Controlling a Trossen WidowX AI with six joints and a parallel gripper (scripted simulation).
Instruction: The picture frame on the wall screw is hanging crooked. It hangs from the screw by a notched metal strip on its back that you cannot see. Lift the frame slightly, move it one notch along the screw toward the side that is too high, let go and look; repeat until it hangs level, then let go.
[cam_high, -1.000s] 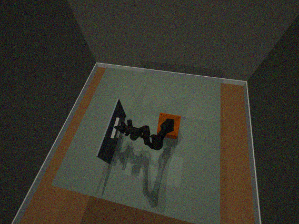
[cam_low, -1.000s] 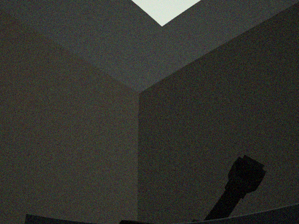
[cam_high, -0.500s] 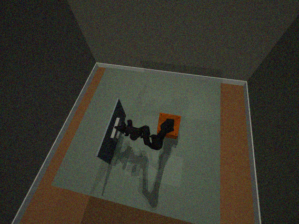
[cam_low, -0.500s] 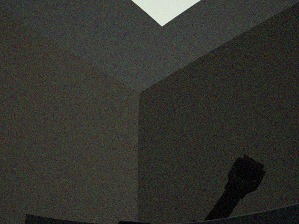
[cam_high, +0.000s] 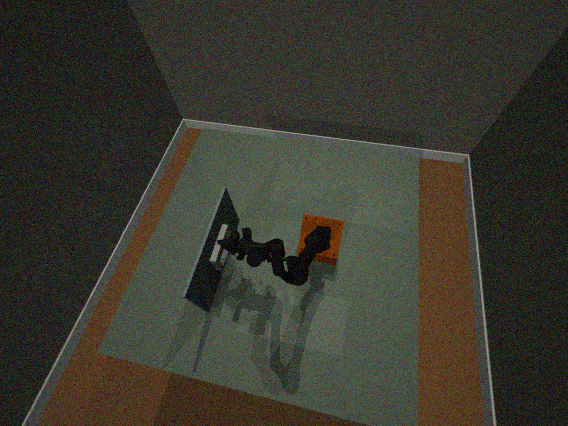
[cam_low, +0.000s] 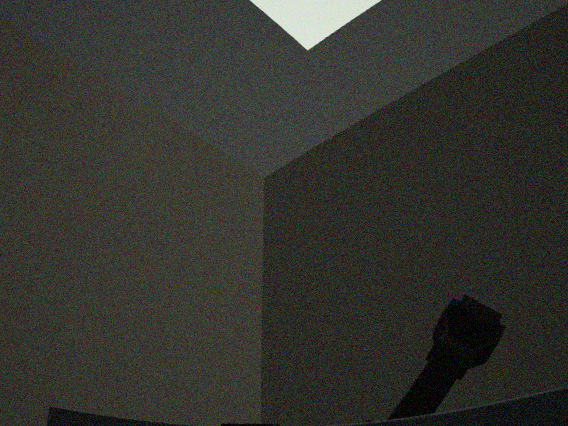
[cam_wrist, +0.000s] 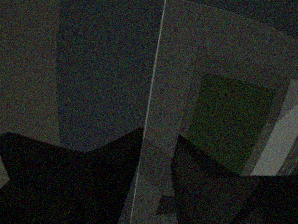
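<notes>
Now: the picture frame 50 mm below my gripper tip. From my gripper tip the other things lie so: wall panel 10 mm ahead, 20 mm to the left, 60 mm below.
</notes>
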